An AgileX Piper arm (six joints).
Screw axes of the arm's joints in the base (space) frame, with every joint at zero. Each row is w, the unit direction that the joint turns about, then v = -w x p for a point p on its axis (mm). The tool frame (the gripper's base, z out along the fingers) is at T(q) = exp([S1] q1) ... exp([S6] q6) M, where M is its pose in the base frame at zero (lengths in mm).
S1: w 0 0 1 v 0 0 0
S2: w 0 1 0 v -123 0 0
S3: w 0 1 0 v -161.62 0 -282.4
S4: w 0.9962 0 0.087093 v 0 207.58 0
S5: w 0 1 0 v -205.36 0 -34.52
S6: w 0.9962 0 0.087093 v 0 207.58 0
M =
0.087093 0 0.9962 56.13
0 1 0 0
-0.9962 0 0.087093 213.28
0 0 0 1
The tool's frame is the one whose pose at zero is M.
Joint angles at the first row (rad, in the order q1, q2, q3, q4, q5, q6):
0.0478, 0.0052, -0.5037, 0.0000, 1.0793, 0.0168
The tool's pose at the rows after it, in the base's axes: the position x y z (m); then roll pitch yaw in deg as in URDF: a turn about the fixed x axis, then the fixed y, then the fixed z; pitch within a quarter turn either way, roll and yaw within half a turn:
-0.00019 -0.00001 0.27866 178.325 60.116 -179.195
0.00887 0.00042 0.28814 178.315 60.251 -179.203
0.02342 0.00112 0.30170 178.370 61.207 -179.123
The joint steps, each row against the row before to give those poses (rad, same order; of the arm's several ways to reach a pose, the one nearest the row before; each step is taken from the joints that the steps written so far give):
0.0000, 0.0357, -0.0052, 0.0000, -0.0027, 0.0000
0.0000, 0.0603, -0.0234, -0.0001, -0.0393, 0.0001
0.0000, 0.0847, -0.0327, 0.0001, -0.0687, -0.0013

